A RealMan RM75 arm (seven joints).
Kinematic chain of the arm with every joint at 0, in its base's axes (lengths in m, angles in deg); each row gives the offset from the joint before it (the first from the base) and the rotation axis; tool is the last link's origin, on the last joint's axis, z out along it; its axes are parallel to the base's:
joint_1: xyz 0 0 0.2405 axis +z
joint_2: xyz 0 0 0 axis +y
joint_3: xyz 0 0 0.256 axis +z
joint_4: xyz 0 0 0 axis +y
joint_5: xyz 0 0 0.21 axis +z
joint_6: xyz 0 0 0 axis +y
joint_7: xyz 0 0 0.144 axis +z
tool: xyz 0 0 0
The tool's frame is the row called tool.
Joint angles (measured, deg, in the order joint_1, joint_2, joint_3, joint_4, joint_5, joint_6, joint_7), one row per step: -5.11, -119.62, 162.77, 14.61, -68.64, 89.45, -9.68; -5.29, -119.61, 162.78, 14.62, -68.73, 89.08, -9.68; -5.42, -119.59, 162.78, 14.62, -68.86, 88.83, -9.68; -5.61, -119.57, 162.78, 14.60, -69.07, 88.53, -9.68; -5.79, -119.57, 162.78, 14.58, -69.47, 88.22, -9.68; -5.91, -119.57, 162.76, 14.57, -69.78, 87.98, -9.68; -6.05, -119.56, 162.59, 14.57, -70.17, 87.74, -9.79; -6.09, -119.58, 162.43, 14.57, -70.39, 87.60, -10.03; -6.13, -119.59, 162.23, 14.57, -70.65, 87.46, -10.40; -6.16, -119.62, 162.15, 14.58, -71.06, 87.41, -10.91; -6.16, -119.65, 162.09, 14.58, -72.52, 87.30, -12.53; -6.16, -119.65, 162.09, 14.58, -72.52, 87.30, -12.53; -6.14, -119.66, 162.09, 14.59, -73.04, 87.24, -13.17; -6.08, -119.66, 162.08, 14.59, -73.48, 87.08, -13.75; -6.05, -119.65, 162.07, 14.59, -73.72, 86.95, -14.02
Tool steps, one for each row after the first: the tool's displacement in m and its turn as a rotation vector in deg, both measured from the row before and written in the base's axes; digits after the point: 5 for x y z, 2 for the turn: -0.00022, 0.00123, -0.00046, -0.19, 0.04, 0.14; -0.00033, 0.00091, -0.00007, -0.07, 0.04, 0.14; -0.00041, 0.00130, 0.00003, -0.05, 0.05, 0.18; -0.00069, 0.00130, 0.00023, 0.08, 0.00, 0.33; -0.00061, 0.00091, 0.00022, 0.08, -0.01, 0.28; -0.00088, 0.00124, 0.00077, 0.25, -0.14, 0.39; -0.00060, 0.00052, 0.00042, 0.16, -0.29, 0.29; -0.00076, 0.00057, 0.00065, 0.20, -0.42, 0.34; -0.00061, 0.00038, 0.00064, 0.25, -0.61, 0.33; -0.00264, 0.00040, 0.00242, 0.78, -1.86, 1.10; 0.00000, 0.00000, 0.00000, 0.00, 0.00, 0.00; -0.00099, -0.00001, 0.00076, 0.25, -0.73, 0.40; -0.00127, -0.00025, 0.00055, 0.14, -0.63, 0.47; -0.00081, -0.00010, 0.00030, 0.06, -0.29, 0.29
